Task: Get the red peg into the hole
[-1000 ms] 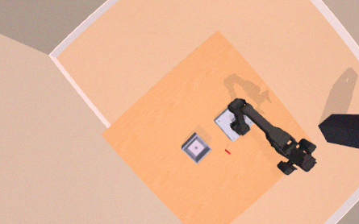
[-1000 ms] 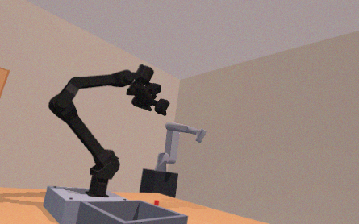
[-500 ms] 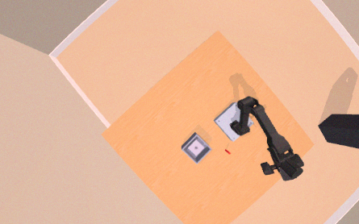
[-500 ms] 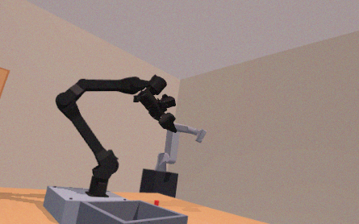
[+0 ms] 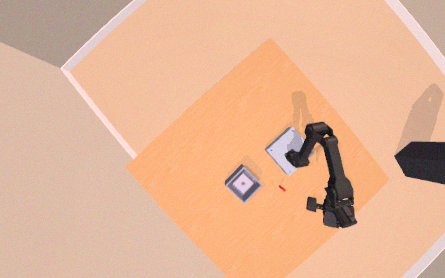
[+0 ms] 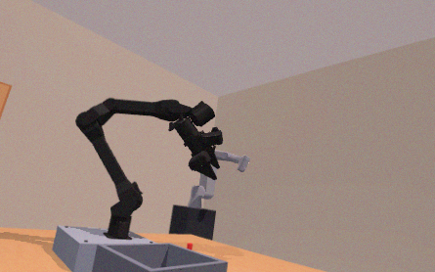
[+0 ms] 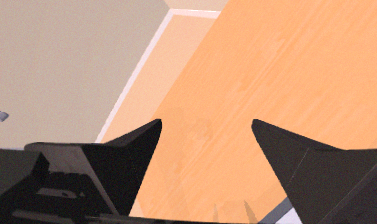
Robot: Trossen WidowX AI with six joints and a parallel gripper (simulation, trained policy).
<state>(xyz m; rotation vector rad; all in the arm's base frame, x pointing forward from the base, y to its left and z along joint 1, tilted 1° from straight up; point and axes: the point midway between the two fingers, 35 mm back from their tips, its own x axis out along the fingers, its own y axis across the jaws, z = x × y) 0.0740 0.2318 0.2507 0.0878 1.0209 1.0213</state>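
The red peg is 7 cm ahead of my gripper tip, 12 cm to the right of it and 25 cm below it. From my gripper tip the other things lie so: grey box 26 cm ahead, 29 cm to the right, 26 cm below; then plate 26 cm ahead, 29 cm to the right, 24 cm below.
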